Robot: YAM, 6 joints.
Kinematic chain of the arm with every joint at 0, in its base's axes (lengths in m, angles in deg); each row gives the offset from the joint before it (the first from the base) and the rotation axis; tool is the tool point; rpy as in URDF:
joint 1: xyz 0 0 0.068 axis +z
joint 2: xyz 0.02 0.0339 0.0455 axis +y
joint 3: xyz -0.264 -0.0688 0 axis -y
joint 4: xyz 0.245 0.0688 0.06 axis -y
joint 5: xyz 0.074 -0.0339 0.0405 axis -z
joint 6: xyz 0.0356 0 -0.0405 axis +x
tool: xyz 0 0 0 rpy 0 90 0
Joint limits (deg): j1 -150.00..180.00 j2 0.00..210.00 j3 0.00..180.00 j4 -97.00..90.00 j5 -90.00..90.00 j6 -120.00..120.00
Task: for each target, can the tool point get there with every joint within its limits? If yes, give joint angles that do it. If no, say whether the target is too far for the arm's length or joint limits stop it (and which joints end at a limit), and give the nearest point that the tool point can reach.
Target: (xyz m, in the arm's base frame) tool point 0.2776 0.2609 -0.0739
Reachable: yes | joints 39.24 167.01 107.31 -78.25 -48.05 16.79
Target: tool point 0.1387 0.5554 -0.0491
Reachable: yes | joints 73.09 174.54 131.99 -1.74 -54.23 89.57
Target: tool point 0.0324 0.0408 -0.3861
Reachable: no: joint limits stop it (at a limit: joint 2) | nearest point 0.0485 0.0611 -0.3376 | short by 0.055 m
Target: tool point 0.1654 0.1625 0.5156
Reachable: yes | joints 42.37 67.76 71.44 45.49 -13.99 -87.78
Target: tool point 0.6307 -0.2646 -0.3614
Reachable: no: too far | nearest point 0.4914 -0.2062 -0.2424 | short by 0.192 m
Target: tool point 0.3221 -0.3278 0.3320
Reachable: yes | joints -43.76 108.13 87.72 18.71 23.08 -7.65
